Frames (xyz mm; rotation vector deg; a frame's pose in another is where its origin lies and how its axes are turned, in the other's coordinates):
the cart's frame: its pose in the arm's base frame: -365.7 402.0 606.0 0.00 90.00 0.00
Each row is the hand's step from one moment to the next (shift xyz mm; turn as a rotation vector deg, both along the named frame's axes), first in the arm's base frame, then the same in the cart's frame.
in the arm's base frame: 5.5 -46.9 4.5 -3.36 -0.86 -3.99
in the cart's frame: -4.5 -46.9 5.5 3.99 -0.86 -3.36
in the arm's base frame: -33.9 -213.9 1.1 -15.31 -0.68 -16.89
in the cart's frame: -1.1 -213.9 -33.9 16.89 -0.68 -15.31
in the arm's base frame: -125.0 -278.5 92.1 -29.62 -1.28 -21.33
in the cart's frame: -92.1 -278.5 -125.0 21.33 -1.28 -29.62
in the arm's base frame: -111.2 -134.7 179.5 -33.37 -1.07 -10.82
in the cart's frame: -179.5 -134.7 -111.2 10.82 -1.07 -33.37
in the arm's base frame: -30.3 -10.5 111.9 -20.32 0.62 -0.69
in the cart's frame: -111.9 -10.5 -30.3 0.69 0.62 -20.32
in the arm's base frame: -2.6 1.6 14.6 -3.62 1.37 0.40
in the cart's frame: -14.6 1.6 -2.6 -0.40 1.37 -3.62
